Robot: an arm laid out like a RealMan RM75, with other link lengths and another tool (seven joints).
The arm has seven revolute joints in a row. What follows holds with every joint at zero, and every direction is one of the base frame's.
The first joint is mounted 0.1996 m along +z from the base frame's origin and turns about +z.
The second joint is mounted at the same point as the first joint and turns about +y.
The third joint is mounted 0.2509 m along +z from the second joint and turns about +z.
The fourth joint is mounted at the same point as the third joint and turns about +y.
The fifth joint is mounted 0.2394 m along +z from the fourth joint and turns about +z.
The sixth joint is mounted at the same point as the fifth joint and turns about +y.
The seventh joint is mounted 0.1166 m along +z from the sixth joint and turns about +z.
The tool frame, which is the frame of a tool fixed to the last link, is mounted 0.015 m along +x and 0.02 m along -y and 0.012 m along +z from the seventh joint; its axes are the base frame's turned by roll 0.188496, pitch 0 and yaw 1.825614 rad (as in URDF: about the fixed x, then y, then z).
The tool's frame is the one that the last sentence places.
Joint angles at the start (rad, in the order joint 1, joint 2, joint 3, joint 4, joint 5, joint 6, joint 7): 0.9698 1.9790 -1.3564 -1.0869 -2.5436 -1.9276 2.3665
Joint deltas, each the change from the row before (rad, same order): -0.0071 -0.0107 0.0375 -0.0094 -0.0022 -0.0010 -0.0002; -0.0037 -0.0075 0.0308 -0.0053 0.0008 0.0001 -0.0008; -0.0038 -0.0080 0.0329 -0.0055 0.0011 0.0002 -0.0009; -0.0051 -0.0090 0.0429 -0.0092 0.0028 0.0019 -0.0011; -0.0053 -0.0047 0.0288 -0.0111 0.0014 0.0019 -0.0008; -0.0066 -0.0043 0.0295 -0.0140 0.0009 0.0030 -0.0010; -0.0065 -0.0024 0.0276 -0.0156 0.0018 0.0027 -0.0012; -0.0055 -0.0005 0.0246 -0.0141 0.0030 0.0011 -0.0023; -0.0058 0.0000 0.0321 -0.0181 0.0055 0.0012 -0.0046
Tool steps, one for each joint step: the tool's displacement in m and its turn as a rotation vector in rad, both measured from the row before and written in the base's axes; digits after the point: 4 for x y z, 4 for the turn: 0.0028 0.0030 0.0098 0.0323 0.0217 -0.0137; 0.0017 0.0023 0.0072 0.0240 0.0207 -0.0100; 0.0018 0.0024 0.0078 0.0258 0.0221 -0.0104; 0.0019 0.0028 0.0098 0.0347 0.0313 -0.0107; 0.0011 0.0016 0.0067 0.0257 0.0216 -0.0043; 0.0012 0.0015 0.0071 0.0286 0.0219 -0.0028; 0.0007 0.0010 0.0064 0.0267 0.0218 -0.0004; 0.0004 0.0005 0.0051 0.0208 0.0209 0.0009; -0.0001 0.0006 0.0064 0.0256 0.0284 0.0040
